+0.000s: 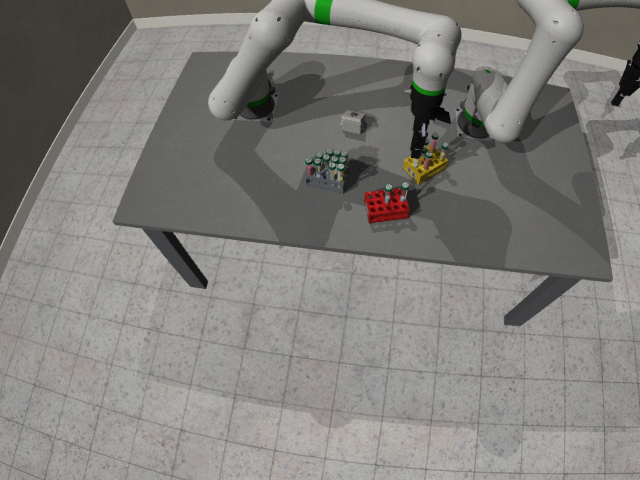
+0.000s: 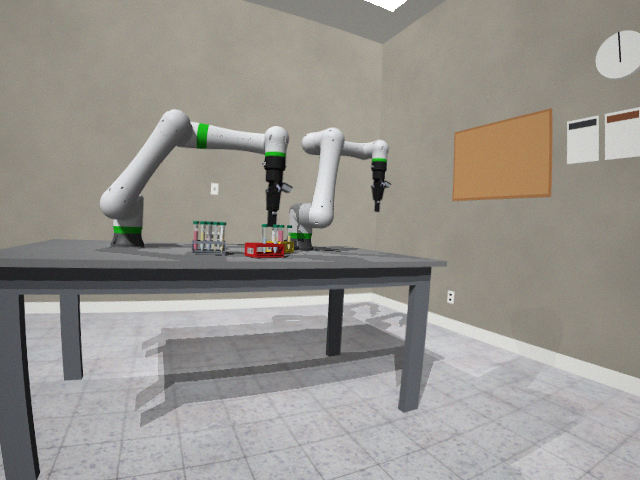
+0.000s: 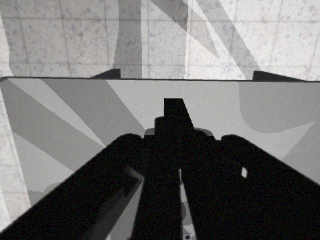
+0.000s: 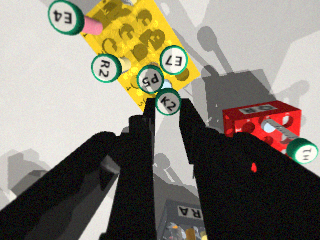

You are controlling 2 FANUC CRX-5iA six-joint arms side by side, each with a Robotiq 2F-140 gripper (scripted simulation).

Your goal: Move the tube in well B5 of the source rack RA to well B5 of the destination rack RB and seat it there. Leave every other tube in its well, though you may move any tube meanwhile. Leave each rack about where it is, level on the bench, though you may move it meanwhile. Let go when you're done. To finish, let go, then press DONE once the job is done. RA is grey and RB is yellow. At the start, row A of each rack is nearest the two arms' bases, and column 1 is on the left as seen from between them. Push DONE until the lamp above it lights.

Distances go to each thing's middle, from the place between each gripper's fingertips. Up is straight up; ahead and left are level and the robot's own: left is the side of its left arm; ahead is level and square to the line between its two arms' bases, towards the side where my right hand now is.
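Scene:
The red rack (image 1: 382,214) is 840 mm to the right of my left hand, 420 mm ahead of it and 240 mm below it. Counted from that same left hand, the green-capped tube marked h1 (image 4: 295,146) is 790 mm to the right, 410 mm ahead and 200 mm below. As for the yellow rack RB (image 1: 438,166), my left gripper is 710 mm to the left of it, 240 mm short of it and 240 mm above it.
The red rack is 150 mm ahead of my right hand (image 1: 414,153), 80 mm to the right of it and 120 mm below it, and going by its middle, the red rack is nearer to my right hand than to my left gripper. I find the yellow rack RB 30 mm behind my right hand, 50 mm to the left of it and 120 mm below it, while the green-capped tube marked h1 is 140 mm ahead of this hand, 30 mm to the right of it and 80 mm below it.

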